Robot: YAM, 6 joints.
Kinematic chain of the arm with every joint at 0, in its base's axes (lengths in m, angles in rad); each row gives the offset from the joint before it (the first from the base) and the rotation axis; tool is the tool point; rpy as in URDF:
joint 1: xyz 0 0 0.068 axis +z
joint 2: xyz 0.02 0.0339 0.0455 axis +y
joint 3: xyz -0.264 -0.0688 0 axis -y
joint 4: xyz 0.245 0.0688 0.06 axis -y
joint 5: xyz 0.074 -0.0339 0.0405 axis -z
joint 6: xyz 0.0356 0 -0.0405 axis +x
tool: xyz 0 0 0 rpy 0 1.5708 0
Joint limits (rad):
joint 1: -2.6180..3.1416
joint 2: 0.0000..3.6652
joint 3: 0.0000..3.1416
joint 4: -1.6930..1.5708
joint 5: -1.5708..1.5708
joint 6: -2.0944..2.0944
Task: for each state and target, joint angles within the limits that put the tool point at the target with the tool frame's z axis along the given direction. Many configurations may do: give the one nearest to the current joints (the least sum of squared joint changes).
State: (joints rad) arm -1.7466 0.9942 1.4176 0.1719 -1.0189 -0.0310
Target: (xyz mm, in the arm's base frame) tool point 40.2 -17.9 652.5 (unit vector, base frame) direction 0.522 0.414 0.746
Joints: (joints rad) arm -0.9857 1.0883 1.7956 0.9396 -0.7257 -0.0310
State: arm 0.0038 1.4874 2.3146 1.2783 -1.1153 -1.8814
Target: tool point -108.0 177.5 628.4 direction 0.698 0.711 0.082
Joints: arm -0.8531 0.8935 2.2482 0.9673 -1.4583 -1.8814
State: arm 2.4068 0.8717 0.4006 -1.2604 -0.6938 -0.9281
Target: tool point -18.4 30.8 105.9 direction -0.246 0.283 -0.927
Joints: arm 2.0062 0.0587 0.1366 -1.2779 -0.1039 -0.9281
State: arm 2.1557 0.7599 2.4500 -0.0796 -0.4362 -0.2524
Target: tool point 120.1 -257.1 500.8 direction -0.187 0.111 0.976
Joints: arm 2.0228 0.1342 1.7136 -0.1925 -0.1200 -0.2524
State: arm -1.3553 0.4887 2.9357 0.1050 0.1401 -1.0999
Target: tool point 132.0 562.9 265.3 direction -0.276 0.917 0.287
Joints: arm -1.8322 0.3461 3.1385 0.0104 0.5279 -1.0999
